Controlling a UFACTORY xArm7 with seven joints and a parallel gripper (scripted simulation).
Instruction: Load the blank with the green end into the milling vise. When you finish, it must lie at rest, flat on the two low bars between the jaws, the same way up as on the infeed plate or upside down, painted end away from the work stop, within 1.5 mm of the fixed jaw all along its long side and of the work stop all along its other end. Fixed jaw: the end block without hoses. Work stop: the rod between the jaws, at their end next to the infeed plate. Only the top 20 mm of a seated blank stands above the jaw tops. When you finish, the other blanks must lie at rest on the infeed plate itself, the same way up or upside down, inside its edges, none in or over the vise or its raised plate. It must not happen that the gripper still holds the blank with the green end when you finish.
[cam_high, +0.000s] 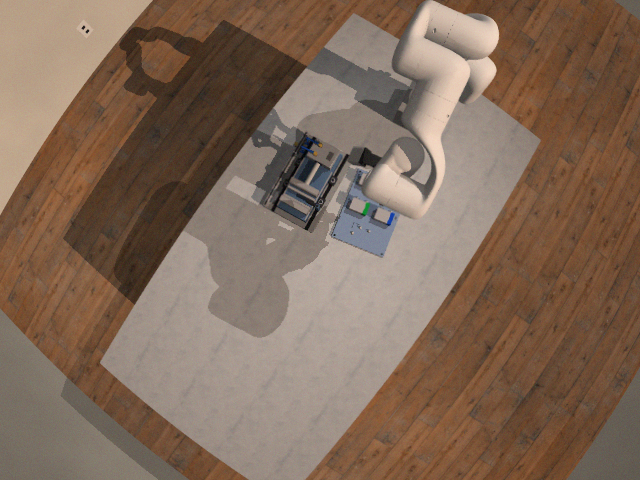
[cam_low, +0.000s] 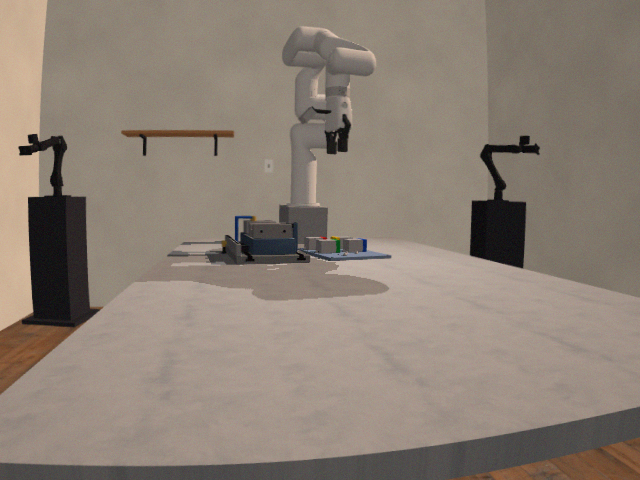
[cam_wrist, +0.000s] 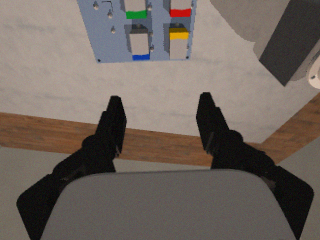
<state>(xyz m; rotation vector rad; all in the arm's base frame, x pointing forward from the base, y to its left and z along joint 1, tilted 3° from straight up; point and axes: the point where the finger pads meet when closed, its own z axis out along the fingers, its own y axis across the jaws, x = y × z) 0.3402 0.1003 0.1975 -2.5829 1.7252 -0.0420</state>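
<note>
Now: hand 60 mm short of the green-ended blank, 30 mm to the left of it and 290 mm above it. Also, from my hand: yellow-ended blank: 60 mm behind, 20 mm to the left, 290 mm below; red-ended blank: 30 mm behind, 60 mm to the right, 290 mm below; blue-ended blank: 20 mm ahead, 60 mm to the left, 290 mm below.
</note>
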